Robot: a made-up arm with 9 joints. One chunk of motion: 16 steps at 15 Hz.
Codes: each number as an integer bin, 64 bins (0 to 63) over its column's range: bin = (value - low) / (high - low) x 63, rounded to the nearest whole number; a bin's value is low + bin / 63 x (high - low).
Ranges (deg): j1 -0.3..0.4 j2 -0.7..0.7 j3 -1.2..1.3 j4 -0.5..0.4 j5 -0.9..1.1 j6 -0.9..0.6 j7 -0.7..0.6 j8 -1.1..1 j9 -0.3..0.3
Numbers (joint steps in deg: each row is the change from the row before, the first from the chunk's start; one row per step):
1: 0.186 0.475 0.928 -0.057 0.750 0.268 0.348 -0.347 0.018
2: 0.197 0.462 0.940 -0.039 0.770 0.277 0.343 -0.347 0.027
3: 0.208 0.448 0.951 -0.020 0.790 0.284 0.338 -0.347 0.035
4: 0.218 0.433 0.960 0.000 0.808 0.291 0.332 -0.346 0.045
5: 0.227 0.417 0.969 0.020 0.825 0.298 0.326 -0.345 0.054
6: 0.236 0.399 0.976 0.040 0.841 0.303 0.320 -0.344 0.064
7: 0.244 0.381 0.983 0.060 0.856 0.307 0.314 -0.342 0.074
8: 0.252 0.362 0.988 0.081 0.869 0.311 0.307 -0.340 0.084
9: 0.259 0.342 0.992 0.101 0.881 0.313 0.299 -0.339 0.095
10: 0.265 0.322 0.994 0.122 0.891 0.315 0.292 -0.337 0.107
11: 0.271 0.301 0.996 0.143 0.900 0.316 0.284 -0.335 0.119
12: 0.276 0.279 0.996 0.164 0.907 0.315 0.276 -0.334 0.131
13: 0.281 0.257 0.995 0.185 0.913 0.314 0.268 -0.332 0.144
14: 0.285 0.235 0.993 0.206 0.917 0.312 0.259 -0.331 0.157
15: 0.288 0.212 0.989 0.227 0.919 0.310 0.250 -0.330 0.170
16: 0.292 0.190 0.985 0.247 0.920 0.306 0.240 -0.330 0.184
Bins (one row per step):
1: 44 53 54 31 52 49 51 23 33
2: 45 52 54 32 53 49 51 23 34
3: 46 52 54 34 53 50 50 23 35
4: 47 51 54 35 54 50 50 23 36
5: 47 50 55 36 54 50 50 23 37
6: 48 49 55 38 55 51 49 23 38
7: 49 49 55 39 55 51 49 23 39
8: 50 48 55 41 56 51 49 23 40
9: 50 47 55 42 56 51 48 23 41
10: 51 46 55 44 56 51 48 23 43
11: 51 45 55 45 57 51 48 23 44
12: 52 44 55 46 57 51 47 23 45
13: 52 43 55 48 57 51 47 23 47
14: 53 42 55 49 57 51 46 23 48
15: 53 41 55 51 57 51 46 23 49
16: 53 40 55 52 57 51 46 23 51

